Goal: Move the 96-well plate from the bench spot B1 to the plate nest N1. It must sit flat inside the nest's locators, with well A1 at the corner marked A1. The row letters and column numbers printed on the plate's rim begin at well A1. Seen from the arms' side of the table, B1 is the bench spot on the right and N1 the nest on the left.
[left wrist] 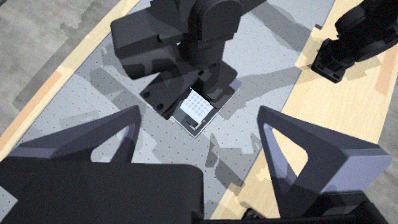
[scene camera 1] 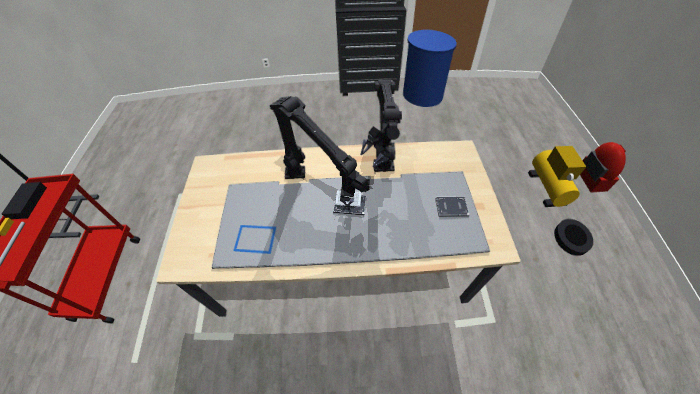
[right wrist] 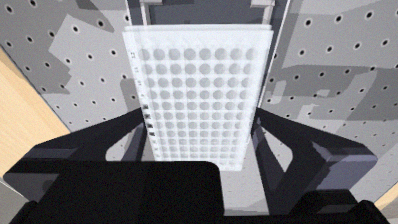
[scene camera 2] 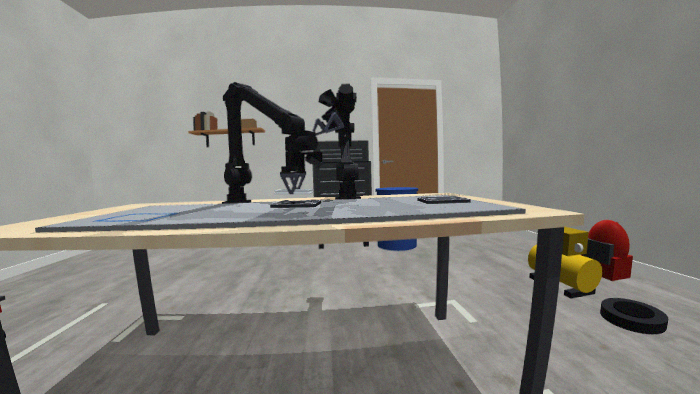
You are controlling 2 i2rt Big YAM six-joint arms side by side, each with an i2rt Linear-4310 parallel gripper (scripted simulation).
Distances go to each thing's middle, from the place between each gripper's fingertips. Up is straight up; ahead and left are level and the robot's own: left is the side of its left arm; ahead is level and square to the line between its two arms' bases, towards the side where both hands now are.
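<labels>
The white 96-well plate [right wrist: 196, 69] is right at my right hand. Measured from my left hand, the plate is 50 mm ahead, 100 mm to the right and 230 mm below.
</labels>
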